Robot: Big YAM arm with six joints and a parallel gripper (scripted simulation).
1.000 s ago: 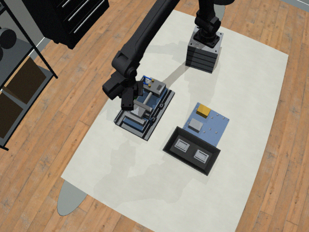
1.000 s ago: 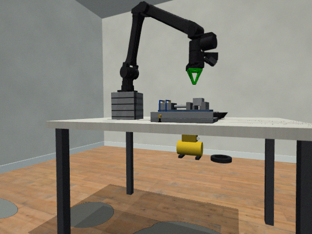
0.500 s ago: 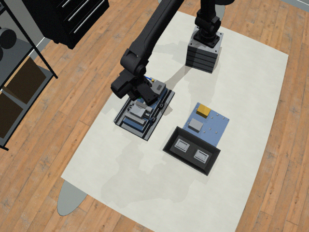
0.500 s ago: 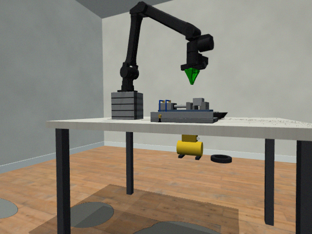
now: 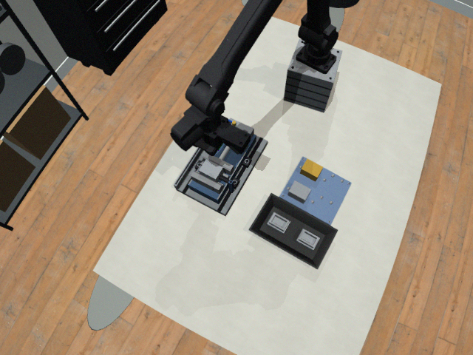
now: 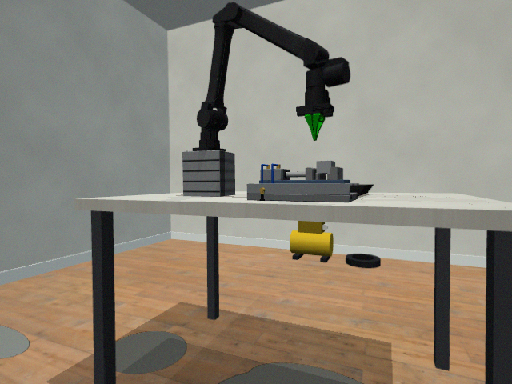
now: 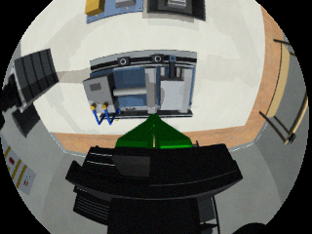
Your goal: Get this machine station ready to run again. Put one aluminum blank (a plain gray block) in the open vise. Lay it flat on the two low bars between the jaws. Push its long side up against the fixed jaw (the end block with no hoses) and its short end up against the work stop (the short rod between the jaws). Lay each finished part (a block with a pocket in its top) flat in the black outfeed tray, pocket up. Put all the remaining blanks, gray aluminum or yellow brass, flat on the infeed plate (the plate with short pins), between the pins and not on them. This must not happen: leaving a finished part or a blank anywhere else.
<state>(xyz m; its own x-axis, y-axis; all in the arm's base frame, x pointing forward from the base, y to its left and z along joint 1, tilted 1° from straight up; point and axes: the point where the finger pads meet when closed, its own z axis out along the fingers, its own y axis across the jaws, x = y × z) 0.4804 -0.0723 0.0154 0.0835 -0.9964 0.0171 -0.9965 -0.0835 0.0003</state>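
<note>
My hand is 130 mm past the hose-end block, 110 mm above it and 10 mm to the left of it. Round my hand: yellow brass blank (250 mm to the left, 180 mm behind, 160 mm below).
</note>
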